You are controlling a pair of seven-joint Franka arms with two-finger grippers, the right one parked.
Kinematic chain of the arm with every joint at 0, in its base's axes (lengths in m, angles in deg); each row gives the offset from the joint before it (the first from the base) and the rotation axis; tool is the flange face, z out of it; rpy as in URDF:
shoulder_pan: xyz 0 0 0.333 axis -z
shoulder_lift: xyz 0 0 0 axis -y
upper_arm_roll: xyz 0 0 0.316 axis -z
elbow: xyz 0.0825 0 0 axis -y
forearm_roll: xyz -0.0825 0 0.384 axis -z
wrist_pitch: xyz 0 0 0 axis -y
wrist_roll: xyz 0.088 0 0 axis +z
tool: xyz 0 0 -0.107 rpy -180 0 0
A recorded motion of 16 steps. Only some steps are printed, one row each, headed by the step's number.
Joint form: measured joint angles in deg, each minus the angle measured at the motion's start. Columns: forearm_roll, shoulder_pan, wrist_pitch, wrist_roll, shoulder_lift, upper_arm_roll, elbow.
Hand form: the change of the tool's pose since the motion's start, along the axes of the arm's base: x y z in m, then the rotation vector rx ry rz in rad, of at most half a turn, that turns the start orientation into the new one. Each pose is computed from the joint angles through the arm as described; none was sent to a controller.
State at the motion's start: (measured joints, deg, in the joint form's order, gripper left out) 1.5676 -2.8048 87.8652 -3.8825 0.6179 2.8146 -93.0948
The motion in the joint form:
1: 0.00 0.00 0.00 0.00 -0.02 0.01 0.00
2: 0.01 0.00 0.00 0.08 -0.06 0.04 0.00
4: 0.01 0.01 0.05 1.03 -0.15 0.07 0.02
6: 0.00 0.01 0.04 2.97 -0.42 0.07 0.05
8: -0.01 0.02 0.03 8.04 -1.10 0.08 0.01
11: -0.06 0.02 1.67 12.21 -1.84 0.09 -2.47
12: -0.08 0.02 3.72 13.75 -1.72 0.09 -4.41
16: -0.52 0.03 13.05 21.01 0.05 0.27 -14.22
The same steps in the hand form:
1: 0.0001 -0.0001 -0.0002 0.0000 0.0003 -0.0002
2: 0.0003 -0.0004 -0.0006 -0.0001 0.0011 0.0007
4: 0.0008 -0.0007 -0.0012 0.0012 0.0019 0.0165
6: 0.0021 -0.0007 -0.0035 0.0040 0.0071 0.0503
8: 0.0051 -0.0007 -0.0104 0.0118 0.0223 0.1380
11: 0.0086 -0.0005 -0.0355 0.0216 0.0516 0.2107
12: 0.0094 -0.0004 -0.0474 0.0244 0.0483 0.2383
16: 0.0018 -0.0014 -0.0983 0.0429 0.0274 0.3635

